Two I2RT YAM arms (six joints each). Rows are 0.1 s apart.
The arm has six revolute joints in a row. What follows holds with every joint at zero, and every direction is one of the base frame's. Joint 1 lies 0.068 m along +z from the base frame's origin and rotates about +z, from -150 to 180 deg. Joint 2 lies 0.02 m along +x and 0.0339 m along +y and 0.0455 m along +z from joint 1 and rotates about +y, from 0 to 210 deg. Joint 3 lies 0.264 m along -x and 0.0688 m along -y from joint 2 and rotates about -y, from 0 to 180 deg. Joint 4 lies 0.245 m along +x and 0.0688 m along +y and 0.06 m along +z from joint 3 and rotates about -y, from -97 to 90 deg. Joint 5 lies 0.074 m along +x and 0.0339 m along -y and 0.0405 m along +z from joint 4 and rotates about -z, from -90 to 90 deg. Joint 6 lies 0.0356 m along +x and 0.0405 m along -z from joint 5 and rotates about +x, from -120 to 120 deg. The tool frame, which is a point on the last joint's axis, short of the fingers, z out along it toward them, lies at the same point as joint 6; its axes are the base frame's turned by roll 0, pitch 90 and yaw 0 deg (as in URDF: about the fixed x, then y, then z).
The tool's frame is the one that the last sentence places.
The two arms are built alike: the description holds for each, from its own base.
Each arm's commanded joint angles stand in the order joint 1, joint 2, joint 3, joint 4, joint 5, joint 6.
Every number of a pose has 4 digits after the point.
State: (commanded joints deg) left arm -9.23 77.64 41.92 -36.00 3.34 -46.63; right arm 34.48 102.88 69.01 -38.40 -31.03 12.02
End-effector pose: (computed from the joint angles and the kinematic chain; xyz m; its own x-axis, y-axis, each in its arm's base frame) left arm 0.2285 -0.0392 0.1730 -0.7731 -0.6096 -0.1752 -0.5590 0.7854 -0.2660; right arm 0.2761 0.2119 0.1846 -0.8959 -0.3988 -0.1956 -0.4375 0.7162 0.5437
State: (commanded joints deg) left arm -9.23 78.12 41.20 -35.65 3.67 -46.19; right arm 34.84 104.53 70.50 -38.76 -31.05 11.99
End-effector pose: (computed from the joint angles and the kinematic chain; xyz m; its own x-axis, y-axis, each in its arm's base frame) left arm 0.2270 -0.0392 0.1681 -0.7811 -0.6027 -0.1633 -0.5557 0.7902 -0.2584; right arm 0.2799 0.2172 0.1819 -0.8946 -0.4058 -0.1871 -0.4384 0.7159 0.5434
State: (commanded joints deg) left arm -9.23 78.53 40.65 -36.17 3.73 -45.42; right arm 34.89 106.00 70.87 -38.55 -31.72 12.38
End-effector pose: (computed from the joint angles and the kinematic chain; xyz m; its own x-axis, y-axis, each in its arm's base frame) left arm 0.2245 -0.0388 0.1638 -0.7927 -0.5913 -0.1483 -0.5513 0.7992 -0.2396; right arm 0.2821 0.2195 0.1753 -0.8992 -0.4047 -0.1663 -0.4248 0.7167 0.5531
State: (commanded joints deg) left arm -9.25 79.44 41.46 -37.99 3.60 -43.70; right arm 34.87 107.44 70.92 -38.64 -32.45 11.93
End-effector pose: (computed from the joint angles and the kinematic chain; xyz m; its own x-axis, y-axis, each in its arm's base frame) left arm 0.2249 -0.0389 0.1633 -0.8135 -0.5661 -0.1332 -0.5347 0.8181 -0.2115; right arm 0.2831 0.2206 0.1672 -0.8990 -0.4138 -0.1434 -0.4184 0.7148 0.5604
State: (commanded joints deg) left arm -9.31 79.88 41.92 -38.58 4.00 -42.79; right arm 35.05 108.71 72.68 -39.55 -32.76 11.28
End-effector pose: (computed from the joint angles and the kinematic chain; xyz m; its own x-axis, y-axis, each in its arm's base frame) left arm 0.2258 -0.0395 0.1635 -0.8248 -0.5515 -0.1247 -0.5218 0.8274 -0.2079; right arm 0.2869 0.2248 0.1673 -0.8936 -0.4259 -0.1417 -0.4267 0.7080 0.5627
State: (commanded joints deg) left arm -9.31 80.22 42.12 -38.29 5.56 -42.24; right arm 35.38 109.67 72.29 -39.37 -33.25 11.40
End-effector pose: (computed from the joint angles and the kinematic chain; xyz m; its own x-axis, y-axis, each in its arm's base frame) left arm 0.2271 -0.0407 0.1633 -0.8334 -0.5414 -0.1109 -0.5089 0.8301 -0.2279; right arm 0.2853 0.2265 0.1600 -0.8939 -0.4321 -0.1192 -0.4182 0.7085 0.5685
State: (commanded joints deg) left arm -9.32 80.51 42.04 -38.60 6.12 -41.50; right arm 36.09 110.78 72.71 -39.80 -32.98 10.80
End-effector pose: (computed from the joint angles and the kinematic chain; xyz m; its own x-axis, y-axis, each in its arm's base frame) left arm 0.2264 -0.0410 0.1618 -0.8426 -0.5294 -0.0987 -0.4991 0.8366 -0.2261; right arm 0.2838 0.2309 0.1549 -0.8860 -0.4513 -0.1067 -0.4281 0.7076 0.5621
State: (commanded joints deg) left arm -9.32 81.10 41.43 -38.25 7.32 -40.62; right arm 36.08 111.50 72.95 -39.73 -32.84 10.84
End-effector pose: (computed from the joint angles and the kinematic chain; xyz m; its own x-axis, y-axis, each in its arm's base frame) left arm 0.2252 -0.0415 0.1572 -0.8541 -0.5142 -0.0777 -0.4863 0.8427 -0.2308; right arm 0.2851 0.2317 0.1516 -0.8870 -0.4508 -0.0996 -0.4246 0.7117 0.5597
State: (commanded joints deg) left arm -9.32 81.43 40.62 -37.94 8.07 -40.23; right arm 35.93 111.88 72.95 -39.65 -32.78 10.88
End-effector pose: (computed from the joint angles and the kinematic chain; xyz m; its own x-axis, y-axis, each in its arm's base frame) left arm 0.2228 -0.0416 0.1527 -0.8599 -0.5069 -0.0600 -0.4820 0.8451 -0.2311; right arm 0.2861 0.2311 0.1493 -0.8889 -0.4482 -0.0943 -0.4199 0.7153 0.5585
